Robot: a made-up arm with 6 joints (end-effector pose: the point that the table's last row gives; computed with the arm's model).
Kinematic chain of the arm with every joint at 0, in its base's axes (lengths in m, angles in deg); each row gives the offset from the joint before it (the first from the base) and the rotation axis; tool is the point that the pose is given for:
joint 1: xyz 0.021 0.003 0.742 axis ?
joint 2: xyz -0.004 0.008 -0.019 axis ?
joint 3: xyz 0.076 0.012 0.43 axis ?
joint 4: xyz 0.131 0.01 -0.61 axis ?
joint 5: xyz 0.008 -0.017 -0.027 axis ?
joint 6: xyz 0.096 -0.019 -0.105 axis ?
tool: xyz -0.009 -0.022 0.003
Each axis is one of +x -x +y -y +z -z.
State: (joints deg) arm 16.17 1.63 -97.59 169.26 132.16 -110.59
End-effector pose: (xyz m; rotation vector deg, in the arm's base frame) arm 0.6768 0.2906 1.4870 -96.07 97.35 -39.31
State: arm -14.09 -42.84 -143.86 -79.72 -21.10 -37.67
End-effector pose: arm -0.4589 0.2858 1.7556 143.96 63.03 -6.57
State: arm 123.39 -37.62 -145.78 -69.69 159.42 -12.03
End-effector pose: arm 0.3154 -0.2668 1.6740 11.28 -20.27 64.31
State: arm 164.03 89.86 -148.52 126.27 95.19 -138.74
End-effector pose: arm -1.1217 0.1958 0.4078 -125.49 -50.45 -58.79
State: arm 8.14 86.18 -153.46 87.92 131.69 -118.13
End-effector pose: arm 1.0583 0.3296 0.5064 114.89 -55.37 96.70
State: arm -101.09 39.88 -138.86 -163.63 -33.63 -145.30
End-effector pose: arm -0.0723 -0.9798 1.0901 -28.47 -80.46 -123.11
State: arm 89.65 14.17 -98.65 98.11 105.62 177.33
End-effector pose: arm -0.1225 0.8981 1.1866 -83.45 63.88 -54.93
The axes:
joint 1: +z
joint 2: +y
joint 3: +y
joint 4: -z
joint 5: +y
joint 6: -z

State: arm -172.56 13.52 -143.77 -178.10 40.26 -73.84
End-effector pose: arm -0.6684 -0.1694 1.7118 92.35 144.81 7.75
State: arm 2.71 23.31 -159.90 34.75 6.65 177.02
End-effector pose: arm 0.6249 -0.0062 1.7737 -148.84 -48.39 70.16
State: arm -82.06 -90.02 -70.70 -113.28 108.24 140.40
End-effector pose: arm -0.1034 0.3745 1.5122 50.81 63.57 31.34
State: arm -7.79 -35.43 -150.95 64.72 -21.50 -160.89
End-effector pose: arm -0.4355 -0.0484 1.7843 -135.61 -108.14 -38.06
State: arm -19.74 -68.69 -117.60 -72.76 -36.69 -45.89
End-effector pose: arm -0.5643 0.3825 1.5765 133.42 48.04 -12.75
